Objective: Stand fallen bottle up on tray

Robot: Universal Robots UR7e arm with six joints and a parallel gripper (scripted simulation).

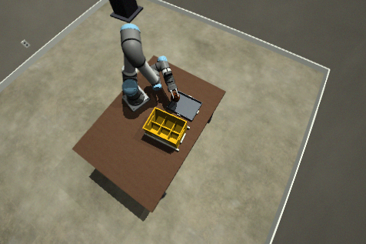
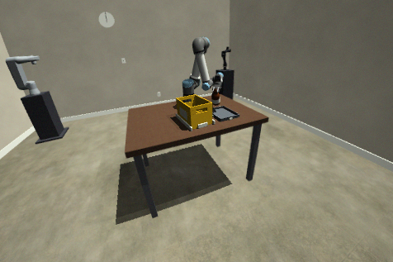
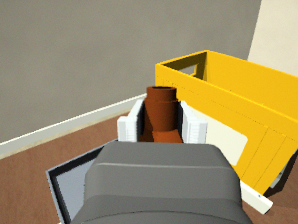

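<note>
The brown bottle lies 5 cm below my hand, 1 cm to the left of it and 1 cm behind it. Round my hand: yellow crate 23 cm to the right, 12 cm below, 4 cm ahead; tray 19 cm below, 6 cm ahead, 4 cm to the left.
</note>
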